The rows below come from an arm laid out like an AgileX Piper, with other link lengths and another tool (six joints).
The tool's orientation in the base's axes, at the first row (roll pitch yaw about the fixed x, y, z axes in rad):
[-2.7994, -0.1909, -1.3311]
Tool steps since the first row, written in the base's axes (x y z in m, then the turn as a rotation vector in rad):
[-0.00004, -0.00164, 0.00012, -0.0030, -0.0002, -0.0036]
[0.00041, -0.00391, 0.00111, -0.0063, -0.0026, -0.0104]
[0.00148, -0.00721, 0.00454, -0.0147, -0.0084, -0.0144]
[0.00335, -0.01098, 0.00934, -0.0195, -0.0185, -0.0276]
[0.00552, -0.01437, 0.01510, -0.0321, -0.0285, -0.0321]
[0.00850, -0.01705, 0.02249, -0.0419, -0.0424, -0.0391]
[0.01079, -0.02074, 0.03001, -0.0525, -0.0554, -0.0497]
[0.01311, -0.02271, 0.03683, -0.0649, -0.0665, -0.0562]
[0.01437, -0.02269, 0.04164, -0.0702, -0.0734, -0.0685]
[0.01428, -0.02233, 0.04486, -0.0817, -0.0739, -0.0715]
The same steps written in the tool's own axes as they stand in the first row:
[0.00158, 0.00046, 0.00003, -0.0012, 0.0039, 0.0022]
[0.00404, 0.00038, -0.00051, -0.0010, 0.0098, 0.0075]
[0.00808, -0.00077, -0.00298, 0.0019, 0.0204, 0.0087]
[0.01303, -0.00296, -0.00637, 0.0079, 0.0319, 0.0201]
[0.01786, -0.00584, -0.01058, 0.0136, 0.0476, 0.0205]
[0.02251, -0.01019, -0.01607, 0.0233, 0.0627, 0.0247]
[0.02799, -0.01368, -0.02183, 0.0312, 0.0794, 0.0318]
[0.03170, -0.01745, -0.02710, 0.0376, 0.0959, 0.0343]
[0.03289, -0.02017, -0.03109, 0.0406, 0.1067, 0.0444]
[0.03314, -0.02126, -0.03413, 0.0379, 0.1182, 0.0430]

